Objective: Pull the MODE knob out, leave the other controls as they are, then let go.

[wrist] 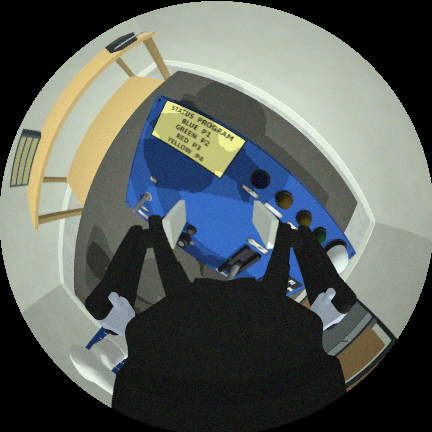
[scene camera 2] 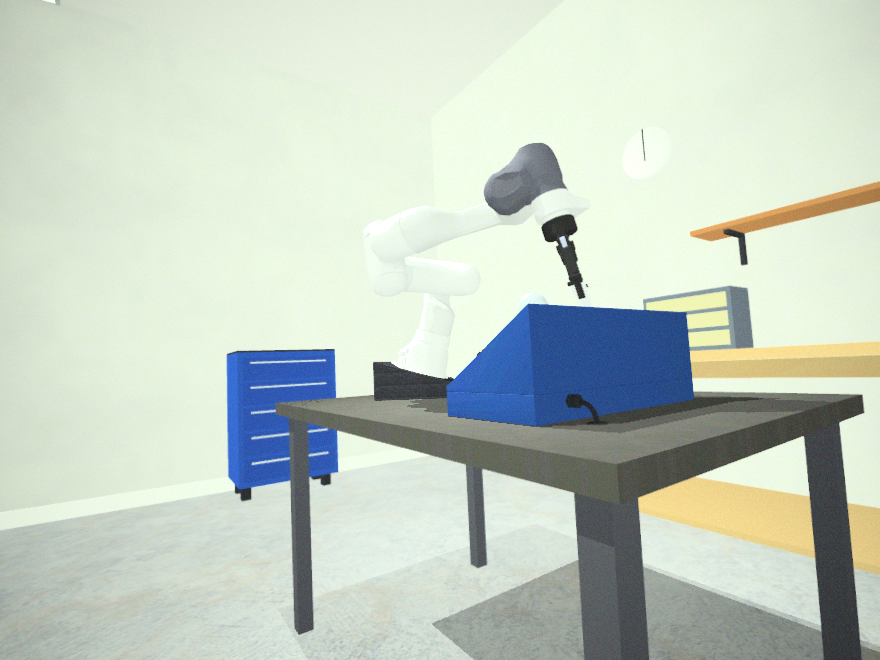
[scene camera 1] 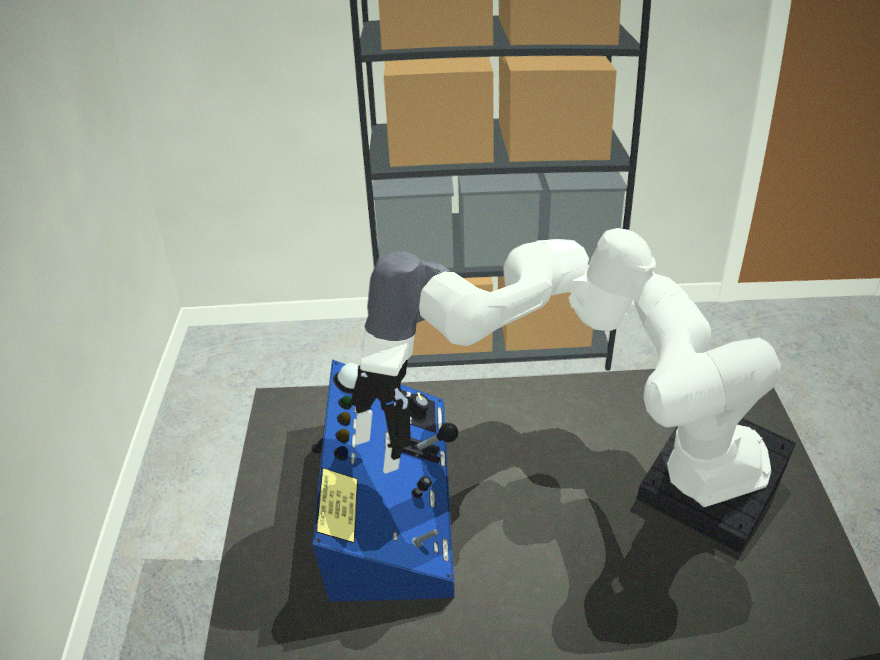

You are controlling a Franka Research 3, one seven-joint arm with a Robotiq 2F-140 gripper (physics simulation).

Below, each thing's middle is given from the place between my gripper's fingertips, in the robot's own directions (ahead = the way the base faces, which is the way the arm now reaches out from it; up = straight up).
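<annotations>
My gripper is 9 cm above the blue control panel [scene camera 1: 367,522] now, and it is also 4 cm to the left of the panel and 1 cm short of it.
</annotations>
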